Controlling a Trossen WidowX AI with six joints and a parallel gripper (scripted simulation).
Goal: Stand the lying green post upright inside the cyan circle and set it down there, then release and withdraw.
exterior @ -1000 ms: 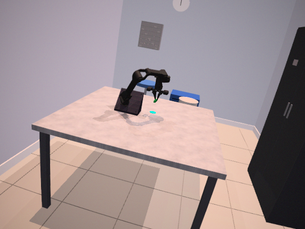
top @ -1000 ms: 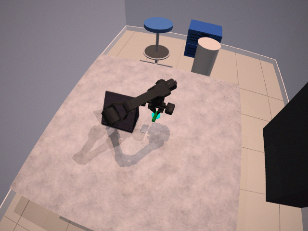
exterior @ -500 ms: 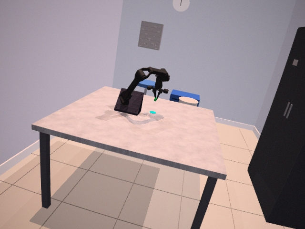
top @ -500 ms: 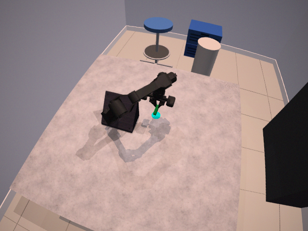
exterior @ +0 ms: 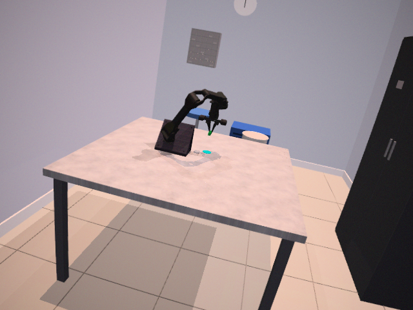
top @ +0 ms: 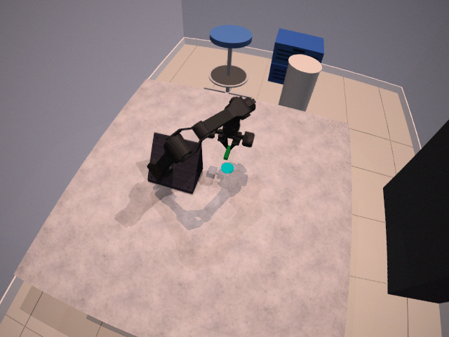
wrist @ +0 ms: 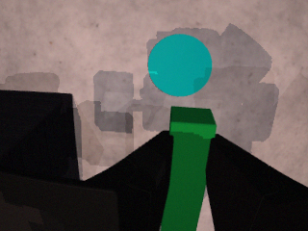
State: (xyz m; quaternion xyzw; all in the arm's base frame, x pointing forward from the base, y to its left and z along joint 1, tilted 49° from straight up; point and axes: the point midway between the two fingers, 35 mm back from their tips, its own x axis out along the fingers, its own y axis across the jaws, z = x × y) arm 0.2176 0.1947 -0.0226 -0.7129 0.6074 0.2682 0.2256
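My gripper tip is now 14 cm above the cyan circle. From my gripper tip the other things lie so: green post (2 cm to the right).
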